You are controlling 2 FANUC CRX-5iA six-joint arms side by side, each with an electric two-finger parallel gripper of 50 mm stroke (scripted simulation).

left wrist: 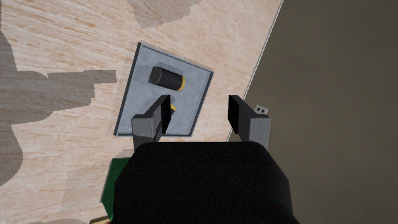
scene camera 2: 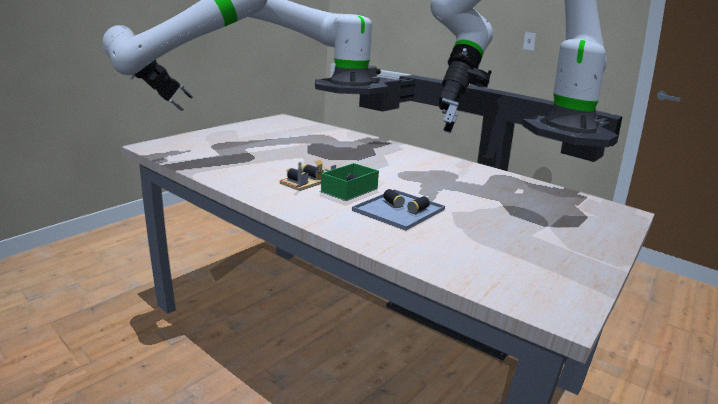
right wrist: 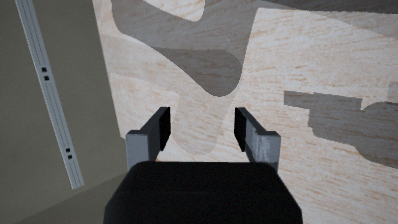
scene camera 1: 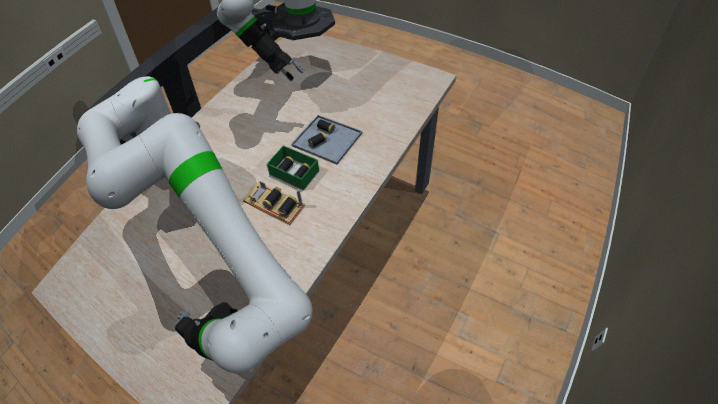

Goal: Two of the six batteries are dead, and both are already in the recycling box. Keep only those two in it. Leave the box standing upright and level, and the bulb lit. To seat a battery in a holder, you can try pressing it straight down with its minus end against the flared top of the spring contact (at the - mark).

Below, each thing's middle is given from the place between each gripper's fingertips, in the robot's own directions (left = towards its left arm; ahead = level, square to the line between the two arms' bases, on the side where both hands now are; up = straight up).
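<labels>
From the grey tray (scene camera 1: 343,136), my left hand (scene camera 2: 447,126) is 50 mm to the left, 150 mm short of it and 240 mm above it. The green box (scene camera 2: 333,182), counting from that same left hand, is 240 mm to the right, 130 mm ahead and 230 mm below. Going by its middle, the green box is nearer to my left hand than to my right hand.
With my right hand, I'm 150 mm past the green box, 670 mm to the right of it and 190 mm above it. The grey tray is 140 mm behind my right hand, 860 mm to the left of it and 200 mm below it. Going by their middles, the green box is the nearest to my right hand of the things named here.
</labels>
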